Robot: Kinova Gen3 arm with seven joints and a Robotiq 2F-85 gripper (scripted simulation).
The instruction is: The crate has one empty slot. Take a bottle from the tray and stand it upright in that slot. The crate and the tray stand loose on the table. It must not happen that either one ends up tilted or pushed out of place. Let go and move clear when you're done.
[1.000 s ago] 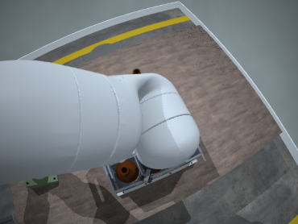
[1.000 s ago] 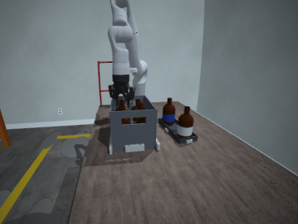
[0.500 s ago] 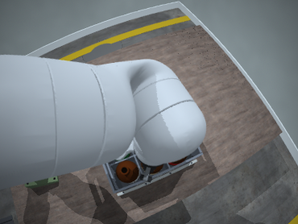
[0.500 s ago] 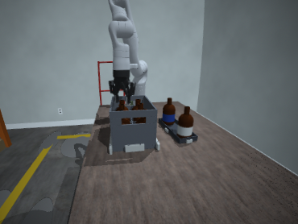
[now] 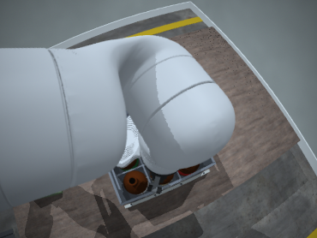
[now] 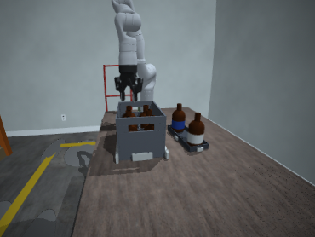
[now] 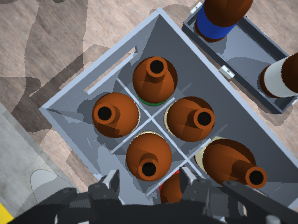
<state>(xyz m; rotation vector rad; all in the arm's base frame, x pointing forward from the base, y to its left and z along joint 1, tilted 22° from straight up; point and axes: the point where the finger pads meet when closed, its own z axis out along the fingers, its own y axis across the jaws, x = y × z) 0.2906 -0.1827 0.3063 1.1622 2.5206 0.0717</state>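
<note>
My hand is 13 cm above the cream-label bottle. Also, from my hand: grey crate: 13 cm below, 4 cm to the left, 1 cm ahead; then blue-label bottle: 29 cm to the left, 13 cm below, 5 cm behind; then white-label bottle: 27 cm to the left, 13 cm below, 13 cm ahead.
</note>
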